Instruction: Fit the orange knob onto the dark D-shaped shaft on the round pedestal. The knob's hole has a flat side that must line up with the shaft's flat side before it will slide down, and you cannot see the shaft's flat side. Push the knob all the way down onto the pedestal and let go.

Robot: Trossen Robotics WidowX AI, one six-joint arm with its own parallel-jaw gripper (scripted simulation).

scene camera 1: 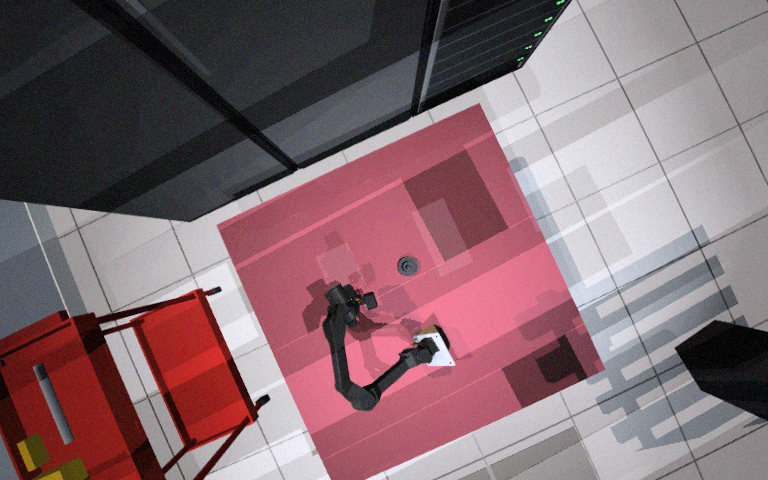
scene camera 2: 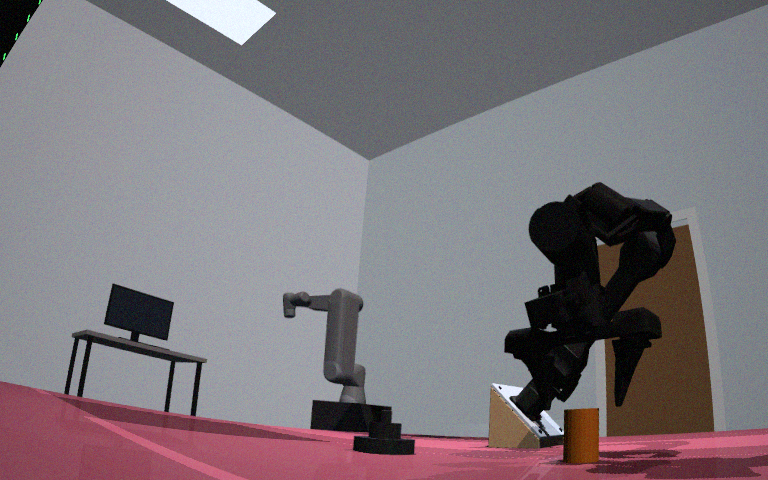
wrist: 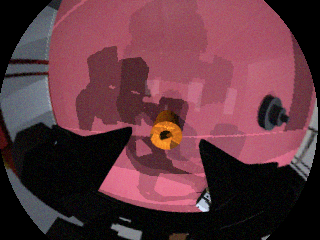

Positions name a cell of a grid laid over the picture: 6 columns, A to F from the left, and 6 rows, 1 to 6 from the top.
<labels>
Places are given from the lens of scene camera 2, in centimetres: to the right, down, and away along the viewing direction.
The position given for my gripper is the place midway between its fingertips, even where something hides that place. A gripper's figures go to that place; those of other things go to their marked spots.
my gripper (scene camera 2: E6): 22, 19, 46
orange knob (scene camera 2: E6): 21, 20, 44
</labels>
